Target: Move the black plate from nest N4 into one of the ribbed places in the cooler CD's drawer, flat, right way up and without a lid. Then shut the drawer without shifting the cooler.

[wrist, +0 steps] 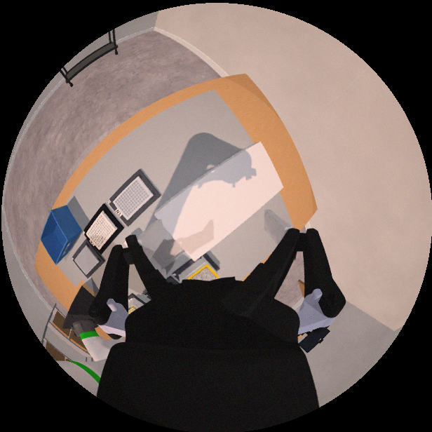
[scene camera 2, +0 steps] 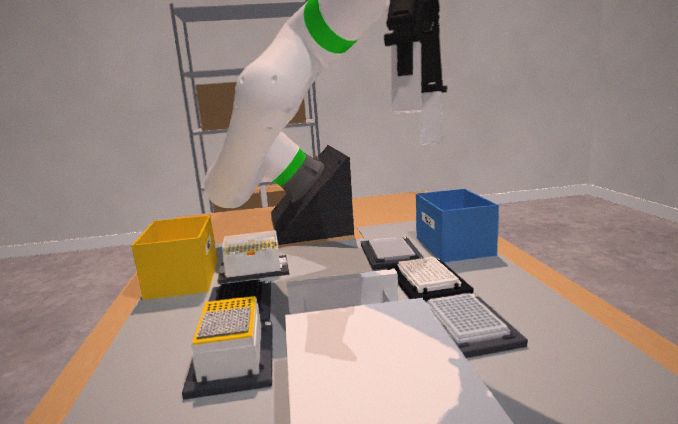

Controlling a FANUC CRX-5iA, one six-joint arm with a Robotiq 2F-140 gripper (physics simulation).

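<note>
The white cooler stands at the front middle. Its drawer is out on the side facing the robot base; its inside and ribbed places are mostly hidden. A dark, ribbed-looking item lies low behind the yellow-topped rack in the scene view; whether it is the black plate or a bare nest I cannot tell. No nest label N4 is readable. My gripper is open and empty, high above the table, with its fingers wide apart and pointing down.
A yellow-topped tip rack and a white tip box stand left, near a yellow bin. Right are a pale plate, a white plate, a flat grey piece and a blue bin.
</note>
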